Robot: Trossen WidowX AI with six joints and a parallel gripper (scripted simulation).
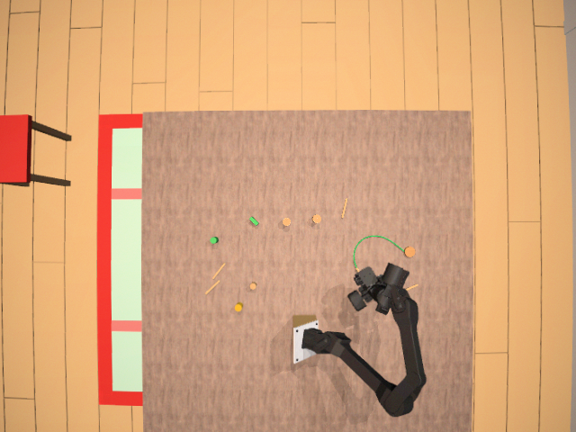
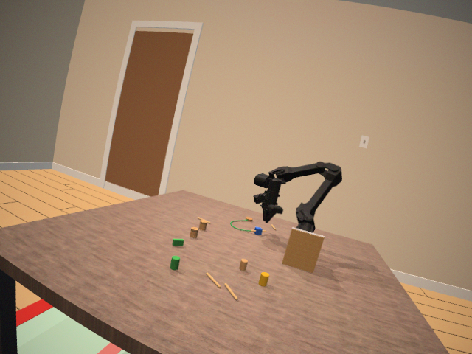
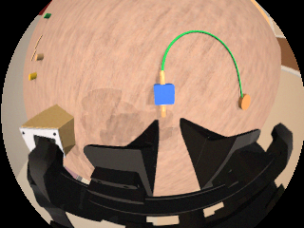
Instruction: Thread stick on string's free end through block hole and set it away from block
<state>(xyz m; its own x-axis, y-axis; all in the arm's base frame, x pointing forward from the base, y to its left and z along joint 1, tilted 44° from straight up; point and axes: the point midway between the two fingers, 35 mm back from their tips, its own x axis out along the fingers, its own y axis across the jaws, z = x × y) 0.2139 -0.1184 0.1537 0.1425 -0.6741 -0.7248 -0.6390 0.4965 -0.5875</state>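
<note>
The blue block lies 5 cm below my gripper tip, 2 cm to the left of it and 2 cm ahead of it. Round my gripper tip: yellow peg: 46 cm to the left, 17 cm behind, 5 cm below; then round wooden button: 15 cm to the right, 14 cm ahead, 6 cm below; then thin wooden stick: 5 cm below, 3 cm to the left, 3 cm ahead.
</note>
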